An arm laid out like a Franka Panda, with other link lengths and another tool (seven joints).
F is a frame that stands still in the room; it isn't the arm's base.
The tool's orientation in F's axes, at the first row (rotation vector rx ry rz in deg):
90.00 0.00 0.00
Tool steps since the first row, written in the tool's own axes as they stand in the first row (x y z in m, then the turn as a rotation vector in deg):
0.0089 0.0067 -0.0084 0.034 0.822 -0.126
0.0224 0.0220 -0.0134 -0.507 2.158 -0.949
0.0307 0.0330 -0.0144 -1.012 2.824 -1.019
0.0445 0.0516 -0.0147 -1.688 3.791 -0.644
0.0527 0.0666 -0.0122 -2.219 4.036 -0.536
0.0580 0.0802 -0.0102 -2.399 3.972 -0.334
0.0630 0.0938 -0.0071 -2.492 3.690 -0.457
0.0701 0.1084 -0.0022 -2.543 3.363 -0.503
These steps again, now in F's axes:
0.0089 0.0084 0.0067 0.034 0.126 0.822
0.0224 0.0134 0.0220 -0.507 0.949 2.158
0.0307 0.0144 0.0330 -1.012 1.019 2.824
0.0445 0.0147 0.0516 -1.688 0.644 3.791
0.0527 0.0122 0.0666 -2.219 0.536 4.036
0.0580 0.0102 0.0802 -2.399 0.334 3.972
0.0630 0.0071 0.0938 -2.492 0.457 3.690
0.0701 0.0022 0.1084 -2.543 0.503 3.363

